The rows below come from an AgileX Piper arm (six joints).
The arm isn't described. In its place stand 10 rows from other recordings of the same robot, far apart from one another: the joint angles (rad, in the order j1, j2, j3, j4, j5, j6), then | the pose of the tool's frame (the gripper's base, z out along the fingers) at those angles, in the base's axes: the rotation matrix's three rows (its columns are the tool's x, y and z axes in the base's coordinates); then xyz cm.
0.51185, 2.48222, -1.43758, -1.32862, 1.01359, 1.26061 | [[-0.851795 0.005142 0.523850], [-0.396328 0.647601 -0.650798], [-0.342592 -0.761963 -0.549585]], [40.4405 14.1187 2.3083]
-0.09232, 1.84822, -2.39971, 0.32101, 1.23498, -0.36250 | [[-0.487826 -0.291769 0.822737], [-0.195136 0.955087 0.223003], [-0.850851 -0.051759 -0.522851]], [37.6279 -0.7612 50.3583]
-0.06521, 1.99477, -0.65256, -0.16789, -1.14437, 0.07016 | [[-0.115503 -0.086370 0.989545], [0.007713 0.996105 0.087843], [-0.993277 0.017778 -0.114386]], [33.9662 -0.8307 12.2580]
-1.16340, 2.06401, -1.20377, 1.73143, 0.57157, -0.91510 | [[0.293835 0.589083 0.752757], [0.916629 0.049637 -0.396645], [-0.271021 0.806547 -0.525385]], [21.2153 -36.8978 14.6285]
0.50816, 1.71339, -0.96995, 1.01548, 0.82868, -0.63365 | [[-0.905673 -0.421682 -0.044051], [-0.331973 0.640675 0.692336], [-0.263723 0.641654 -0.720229]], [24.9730 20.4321 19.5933]
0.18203, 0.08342, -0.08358, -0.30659, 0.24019, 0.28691 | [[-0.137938 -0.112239 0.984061], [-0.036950 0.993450 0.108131], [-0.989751 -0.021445 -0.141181]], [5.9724 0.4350 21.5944]
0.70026, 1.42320, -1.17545, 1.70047, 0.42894, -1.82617 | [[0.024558 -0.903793 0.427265], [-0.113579 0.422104 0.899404], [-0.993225 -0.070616 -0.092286]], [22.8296 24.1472 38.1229]
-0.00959, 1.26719, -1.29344, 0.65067, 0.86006, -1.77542 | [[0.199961 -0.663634 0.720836], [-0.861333 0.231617 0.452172], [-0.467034 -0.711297 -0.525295]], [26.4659 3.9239 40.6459]
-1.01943, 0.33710, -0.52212, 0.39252, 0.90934, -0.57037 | [[-0.495232 0.553347 0.669741], [0.230478 0.826973 -0.512831], [-0.837631 -0.099610 -0.537077]], [5.1449 -3.1224 29.2568]
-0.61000, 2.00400, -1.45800, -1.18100, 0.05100, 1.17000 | [[-0.383554 0.602534 0.699885], [0.255225 0.797488 -0.546692], [-0.887551 -0.031057 -0.459662]], [38.1837 -27.2108 22.9937]
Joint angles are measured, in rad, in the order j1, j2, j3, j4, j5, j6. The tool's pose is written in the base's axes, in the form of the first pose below.
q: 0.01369, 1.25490, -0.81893, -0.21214, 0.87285, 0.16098
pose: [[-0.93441 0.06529 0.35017], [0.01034 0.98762 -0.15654], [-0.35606 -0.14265 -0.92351]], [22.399 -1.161 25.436]
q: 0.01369, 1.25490, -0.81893, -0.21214, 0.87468, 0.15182
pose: [[-0.93560 0.05682 0.34847], [0.00158 0.98763 -0.15681], [-0.35306 -0.14616 -0.92411]], [22.383 -1.164 25.430]
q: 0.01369, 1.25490, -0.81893, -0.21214, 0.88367, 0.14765
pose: [[-0.93889 0.05337 0.34006], [-0.00114 0.98742 -0.15813], [-0.34422 -0.14886 -0.92701]], [22.307 -1.176 25.404]
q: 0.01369, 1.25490, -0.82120, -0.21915, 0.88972, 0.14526
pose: [[-0.94022 0.04943 0.33696], [-0.00702 0.98639 -0.16430], [-0.34050 -0.15684 -0.92707]], [22.293 -1.232 25.458]
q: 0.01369, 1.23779, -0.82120, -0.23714, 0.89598, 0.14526
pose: [[-0.93627 0.04673 0.34815], [-0.01734 0.98375 -0.17868], [-0.35084 -0.17334 -0.92025]], [22.023 -1.368 25.846]
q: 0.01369, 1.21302, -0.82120, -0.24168, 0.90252, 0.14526
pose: [[-0.92963 0.05002 0.36508], [-0.01892 0.98295 -0.18287], [-0.36800 -0.17691 -0.91284]], [21.628 -1.413 26.374]
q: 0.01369, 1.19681, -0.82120, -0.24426, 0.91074, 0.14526
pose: [[-0.92658 0.05261 0.37240], [-0.01896 0.98237 -0.18596], [-0.37562 -0.17937 -0.90925]], [21.330 -1.447 26.700]
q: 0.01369, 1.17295, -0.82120, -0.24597, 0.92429, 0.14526
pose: [[-0.92254 0.05720 0.38165], [-0.01738 0.98179 -0.18915], [-0.38552 -0.18113 -0.90475]], [20.868 -1.483 27.163]
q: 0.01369, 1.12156, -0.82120, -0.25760, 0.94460, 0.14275
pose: [[-0.90998 0.06297 0.40984], [-0.02268 0.97936 -0.20083], [-0.41403 -0.19205 -0.88977]], [19.915 -1.606 28.162]
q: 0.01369, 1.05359, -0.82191, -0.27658, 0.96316, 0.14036
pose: [[-0.88790 0.07245 0.45430], [-0.03194 0.97543 -0.21799], [-0.45893 -0.20806 -0.86377]], [18.656 -1.785 29.461]
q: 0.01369, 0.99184, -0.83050, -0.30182, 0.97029, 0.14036
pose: [[-0.85681 0.08562 0.50847], [-0.04447 0.97017 -0.23831], [-0.51371 -0.22680 -0.82744]], [17.576 -1.991 30.856]
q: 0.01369, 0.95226, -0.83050, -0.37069, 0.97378, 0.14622
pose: [[-0.83646 0.09764 0.53926], [-0.07714 0.95323 -0.29224], [-0.54257 -0.28604 -0.78981]], [16.813 -2.496 31.691]
